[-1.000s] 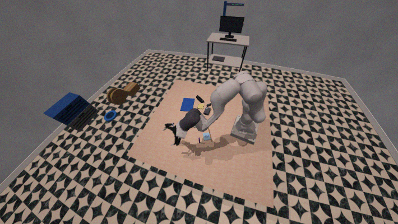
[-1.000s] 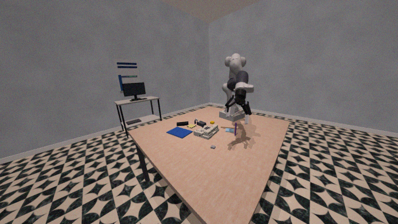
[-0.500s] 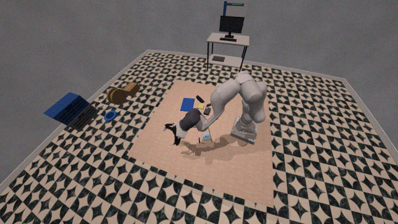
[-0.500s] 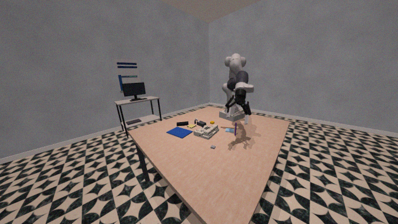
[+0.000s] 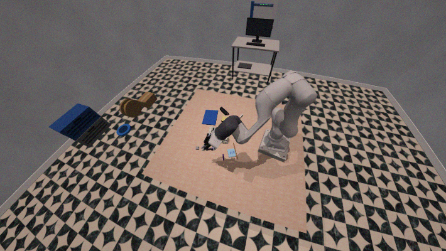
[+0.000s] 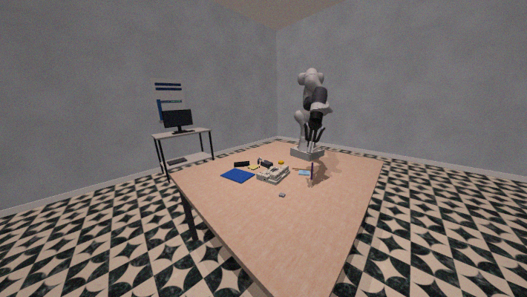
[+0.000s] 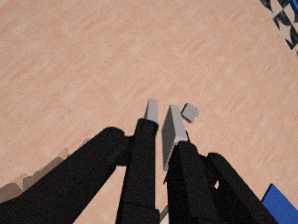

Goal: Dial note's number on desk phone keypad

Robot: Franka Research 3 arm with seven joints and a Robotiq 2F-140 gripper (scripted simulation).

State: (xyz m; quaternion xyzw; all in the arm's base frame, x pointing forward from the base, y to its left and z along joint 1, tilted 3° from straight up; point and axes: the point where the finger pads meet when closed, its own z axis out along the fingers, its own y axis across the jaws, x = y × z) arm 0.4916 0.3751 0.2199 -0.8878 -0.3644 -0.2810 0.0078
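My hand is 10 mm short of the handset, 230 mm to the left of it and 230 mm above it. Round my hand: small grey block (170 mm ahead, 60 mm to the right, 270 mm below); pencil (200 mm behind, 190 mm to the right, 260 mm below); purple pen (130 mm behind, 60 mm to the right, 210 mm below).
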